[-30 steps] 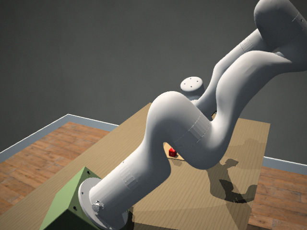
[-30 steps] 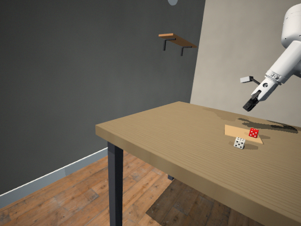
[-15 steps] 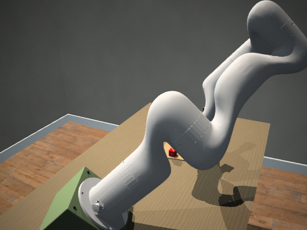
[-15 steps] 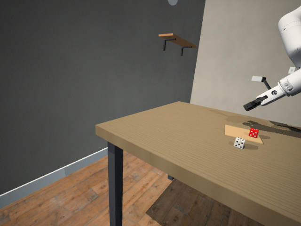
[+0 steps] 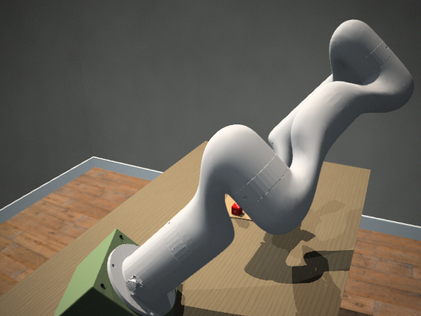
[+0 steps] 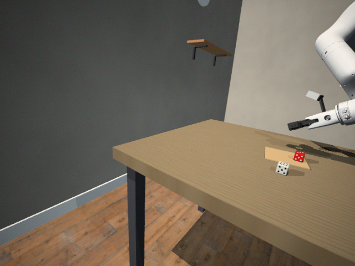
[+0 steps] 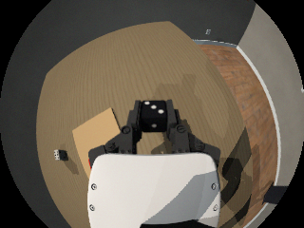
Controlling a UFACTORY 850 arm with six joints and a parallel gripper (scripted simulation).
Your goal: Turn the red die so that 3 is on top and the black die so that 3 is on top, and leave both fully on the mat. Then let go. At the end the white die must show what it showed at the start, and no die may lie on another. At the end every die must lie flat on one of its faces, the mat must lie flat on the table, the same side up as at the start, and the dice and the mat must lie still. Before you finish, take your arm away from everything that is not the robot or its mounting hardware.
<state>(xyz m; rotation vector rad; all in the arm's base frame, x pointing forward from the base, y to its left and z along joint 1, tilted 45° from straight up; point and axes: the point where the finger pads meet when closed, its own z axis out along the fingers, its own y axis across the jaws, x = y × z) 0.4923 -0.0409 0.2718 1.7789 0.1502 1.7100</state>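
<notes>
Right now my hand is 140 mm to the right of the red die, 90 mm above it and 30 mm past it. The rest, counted from my hand: tan mat 140 mm to the left, 100 mm below, 20 mm ahead; black die 10 mm below, 10 mm ahead; white die 290 mm to the left, 90 mm below, 20 mm ahead.
</notes>
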